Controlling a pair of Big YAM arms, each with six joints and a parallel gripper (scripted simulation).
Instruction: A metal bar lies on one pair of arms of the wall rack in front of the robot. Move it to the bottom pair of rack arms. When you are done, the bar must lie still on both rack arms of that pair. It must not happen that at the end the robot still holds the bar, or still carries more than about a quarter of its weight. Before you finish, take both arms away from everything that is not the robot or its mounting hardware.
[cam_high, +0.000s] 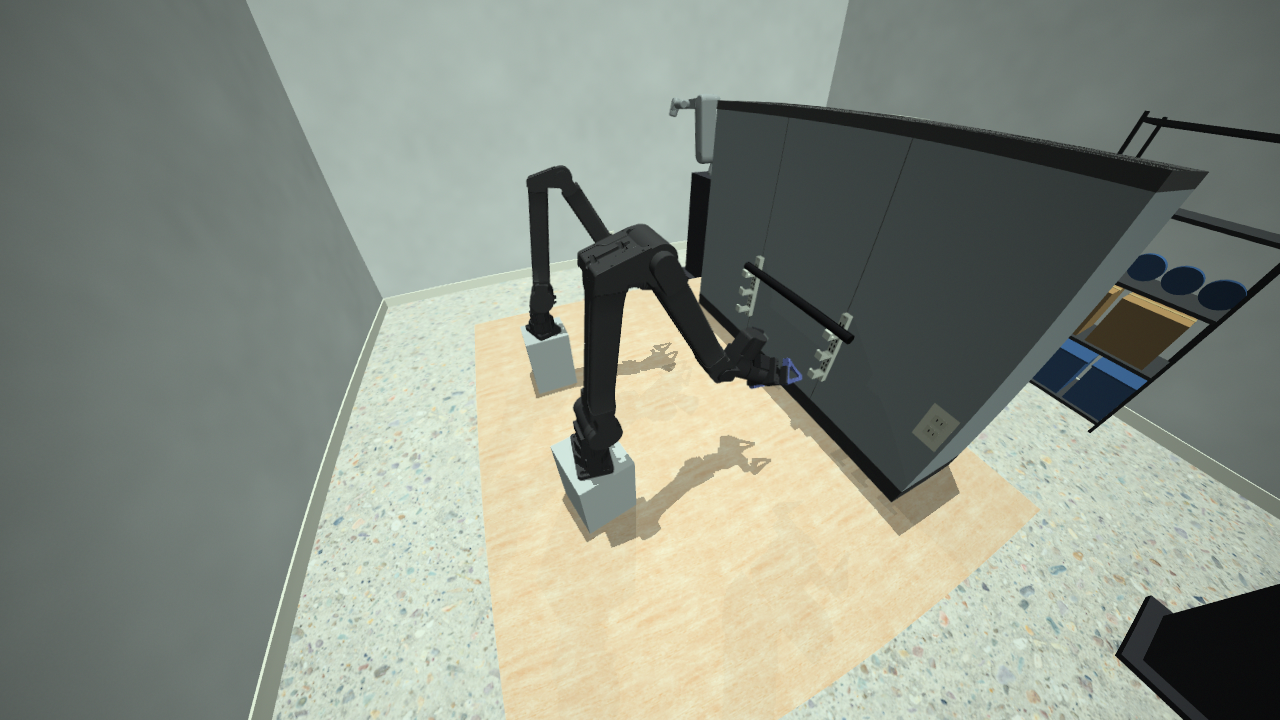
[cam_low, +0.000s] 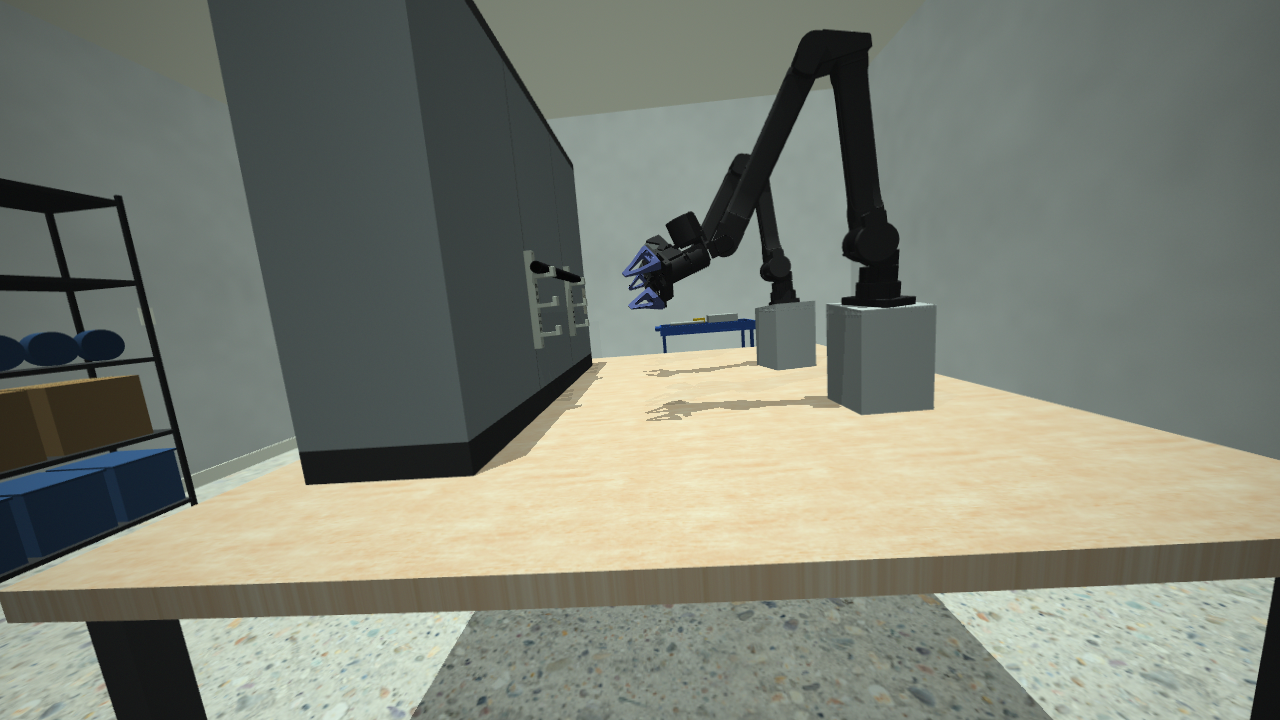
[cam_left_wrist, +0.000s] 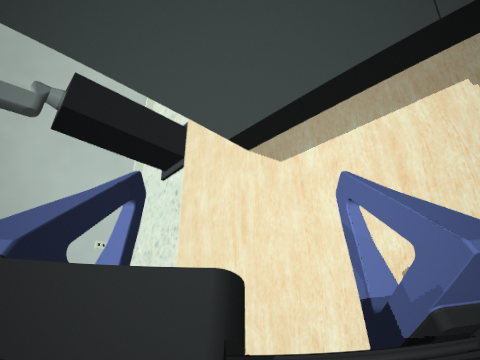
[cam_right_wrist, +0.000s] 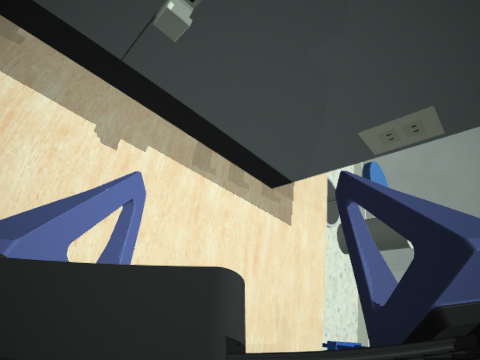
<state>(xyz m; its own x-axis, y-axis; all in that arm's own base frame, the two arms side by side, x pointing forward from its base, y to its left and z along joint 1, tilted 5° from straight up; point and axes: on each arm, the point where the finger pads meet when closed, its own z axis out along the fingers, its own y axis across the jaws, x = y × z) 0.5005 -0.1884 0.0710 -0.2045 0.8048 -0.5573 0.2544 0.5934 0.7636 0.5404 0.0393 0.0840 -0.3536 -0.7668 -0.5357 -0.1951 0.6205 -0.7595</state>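
The metal bar lies 360 mm to the right of my left hand, 220 mm ahead of it and 80 mm above it. Also, from my left hand: grey wall panel 410 mm ahead, 350 mm to the right, 150 mm above.
Right now the metal bar is 23 cm to the left of my right hand, 21 cm ahead of it and 8 cm above it. The rest, counted from my right hand: grey wall panel: 40 cm ahead, 24 cm to the left, 16 cm above.
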